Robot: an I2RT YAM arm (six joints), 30 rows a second.
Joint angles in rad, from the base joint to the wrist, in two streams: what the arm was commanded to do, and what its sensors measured. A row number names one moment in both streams.
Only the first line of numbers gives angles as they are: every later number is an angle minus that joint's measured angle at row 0.
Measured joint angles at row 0:
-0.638, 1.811, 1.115, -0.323, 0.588, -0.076
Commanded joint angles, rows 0 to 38:
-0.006, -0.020, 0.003, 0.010, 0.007, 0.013
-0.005, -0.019, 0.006, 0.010, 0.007, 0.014
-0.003, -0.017, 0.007, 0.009, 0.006, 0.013
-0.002, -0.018, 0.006, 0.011, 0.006, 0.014
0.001, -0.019, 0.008, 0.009, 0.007, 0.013
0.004, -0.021, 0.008, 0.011, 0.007, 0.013
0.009, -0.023, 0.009, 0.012, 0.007, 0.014
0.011, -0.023, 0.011, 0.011, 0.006, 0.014
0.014, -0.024, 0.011, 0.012, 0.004, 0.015
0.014, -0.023, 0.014, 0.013, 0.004, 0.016
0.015, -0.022, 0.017, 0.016, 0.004, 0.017
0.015, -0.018, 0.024, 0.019, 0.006, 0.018
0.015, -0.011, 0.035, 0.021, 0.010, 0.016
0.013, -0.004, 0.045, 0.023, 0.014, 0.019
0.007, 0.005, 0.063, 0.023, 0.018, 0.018
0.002, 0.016, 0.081, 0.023, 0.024, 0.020
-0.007, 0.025, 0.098, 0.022, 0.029, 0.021
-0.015, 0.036, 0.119, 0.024, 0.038, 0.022
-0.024, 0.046, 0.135, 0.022, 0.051, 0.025
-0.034, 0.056, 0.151, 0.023, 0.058, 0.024
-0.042, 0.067, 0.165, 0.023, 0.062, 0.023
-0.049, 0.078, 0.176, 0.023, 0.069, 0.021
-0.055, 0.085, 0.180, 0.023, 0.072, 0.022
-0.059, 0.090, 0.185, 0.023, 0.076, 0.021
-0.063, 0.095, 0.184, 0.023, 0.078, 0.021
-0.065, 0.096, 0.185, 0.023, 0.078, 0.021
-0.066, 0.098, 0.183, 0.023, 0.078, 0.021
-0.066, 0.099, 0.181, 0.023, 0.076, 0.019
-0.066, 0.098, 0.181, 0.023, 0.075, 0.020
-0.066, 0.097, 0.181, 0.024, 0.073, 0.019
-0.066, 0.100, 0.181, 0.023, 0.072, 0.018
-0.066, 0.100, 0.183, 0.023, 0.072, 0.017
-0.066, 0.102, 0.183, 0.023, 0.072, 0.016
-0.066, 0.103, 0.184, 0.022, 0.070, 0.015
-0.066, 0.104, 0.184, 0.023, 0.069, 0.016
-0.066, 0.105, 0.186, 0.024, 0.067, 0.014
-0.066, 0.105, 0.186, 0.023, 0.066, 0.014
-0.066, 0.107, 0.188, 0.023, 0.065, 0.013
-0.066, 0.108, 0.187, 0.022, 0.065, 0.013
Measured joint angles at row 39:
-0.065, 0.094, 0.170, 0.020, 0.059, 0.006
